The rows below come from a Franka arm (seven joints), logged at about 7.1 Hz.
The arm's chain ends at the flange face. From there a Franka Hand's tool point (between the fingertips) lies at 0.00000 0.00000 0.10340 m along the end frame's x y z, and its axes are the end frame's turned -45 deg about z.
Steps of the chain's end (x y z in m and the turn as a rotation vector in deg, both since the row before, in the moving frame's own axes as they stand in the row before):
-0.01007 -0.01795 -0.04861 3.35 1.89 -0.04
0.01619 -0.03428 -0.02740 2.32 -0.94 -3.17
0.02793 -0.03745 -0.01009 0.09 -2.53 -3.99
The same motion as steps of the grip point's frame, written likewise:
0.01225 -0.02168 -0.04884 1.03 3.71 -0.04
0.03733 -0.01700 -0.02750 2.31 0.98 -3.17
0.04300 -0.00996 -0.01019 1.85 -1.73 -3.99

